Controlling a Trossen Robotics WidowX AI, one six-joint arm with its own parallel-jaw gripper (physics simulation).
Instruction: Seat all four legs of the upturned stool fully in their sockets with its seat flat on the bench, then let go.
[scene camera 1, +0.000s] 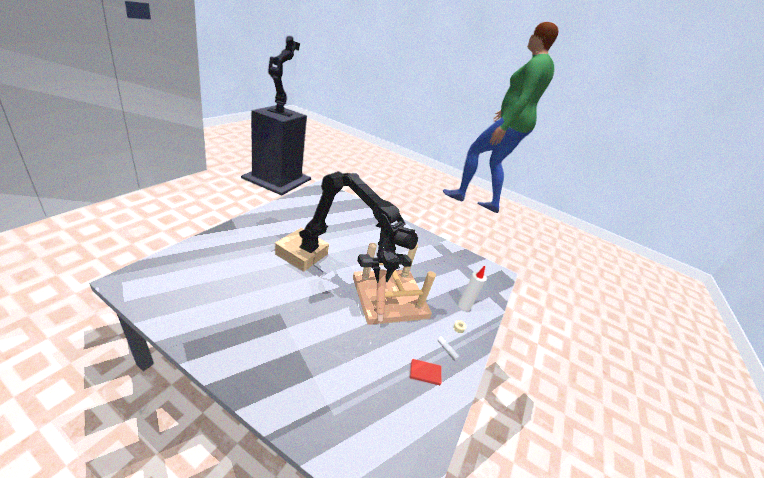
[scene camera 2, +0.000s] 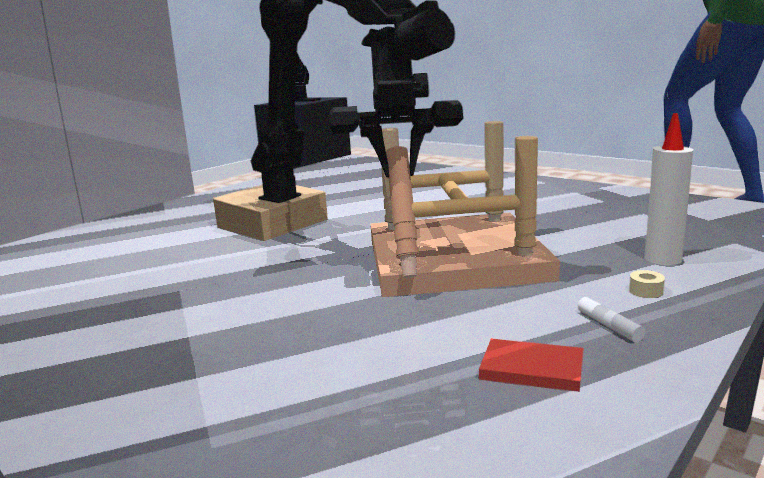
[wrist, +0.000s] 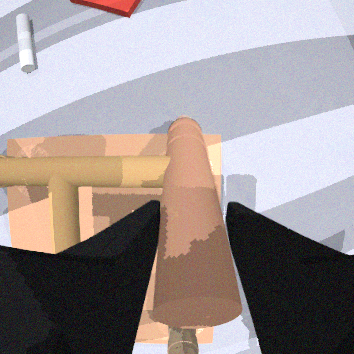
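Seen in the pictures: gripper, between the fingertips: (scene camera 1: 382, 282) (scene camera 2: 399, 176) (wrist: 193, 209); arm's base, origin of its link: (scene camera 1: 309, 246) (scene camera 2: 279, 197).
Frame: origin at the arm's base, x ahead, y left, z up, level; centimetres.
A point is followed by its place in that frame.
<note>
The upturned stool's seat (scene camera 1: 401, 316) @(x 49.2, y -10.5, z -3.1 cm) (scene camera 2: 478, 277) @(x 49.9, y -10.0, z -4.3 cm) (wrist: 135, 145) @(x 45.4, y -12.1, z -2.9 cm) lies flat on the bench (scene camera 2: 292, 366) @(x 41.8, y -39.7, z -6.1 cm). A reddish-brown leg (scene camera 1: 380, 301) @(x 40.8, y -15.4, z 4.2 cm) (scene camera 2: 403, 214) @(x 40.9, y -15.0, z 5.3 cm) (wrist: 188, 165) @(x 40.1, y -13.7, z 7.7 cm) stands tilted at its near left corner, with a pale end showing above the seat. My gripper (scene camera 1: 384, 279) @(x 38.6, y -12.1, z 9.9 cm) (scene camera 2: 400, 173) @(x 38.6, y -12.1, z 9.9 cm) (wrist: 193, 209) @(x 38.6, y -12.1, z 9.9 cm) is shut on this leg near its upper end. The near right leg (scene camera 1: 426, 290) @(x 53.9, y -3.2, z 7.6 cm) (scene camera 2: 525, 191) @(x 54.0, y -3.2, z 7.2 cm) and far right leg (scene camera 2: 494, 157) @(x 42.5, y 10.6, z 8.8 cm) stand nearly upright, pale ends showing at their bases. The far left leg (scene camera 1: 369, 262) (scene camera 2: 389, 197) @(x 28.4, y -1.2, z 3.1 cm) is partly hidden. How deep the ends sit is unclear.
Tan rails (scene camera 2: 473, 205) @(x 48.0, y -7.7, z 5.5 cm) (wrist: 100, 170) @(x 44.1, y -9.8, z 6.4 cm) join the legs. A white bottle with a red tip (scene camera 1: 472, 291) @(x 70.4, y 11.1, z 5.1 cm) (scene camera 2: 668, 205) @(x 71.0, y 11.1, z 3.5 cm), a cream ring (scene camera 1: 455, 326) @(x 69.4, y -1.7, z -4.2 cm) (scene camera 2: 634, 286) @(x 69.9, y -2.2, z -4.8 cm), a white cylinder (scene camera 1: 447, 348) @(x 69.3, y -13.6, z -4.6 cm) (scene camera 2: 610, 320) @(x 70.0, y -14.2, z -4.6 cm) (wrist: 26, 42) @(x 68.2, y -12.9, z -4.4 cm) and a red block (scene camera 1: 425, 372) @(x 65.1, y -27.4, z -4.8 cm) (scene camera 2: 530, 363) @(x 65.4, y -27.8, z -4.8 cm) (wrist: 112, 5) @(x 61.7, y -24.3, z -4.8 cm) lie right of or nearer than the stool.
</note>
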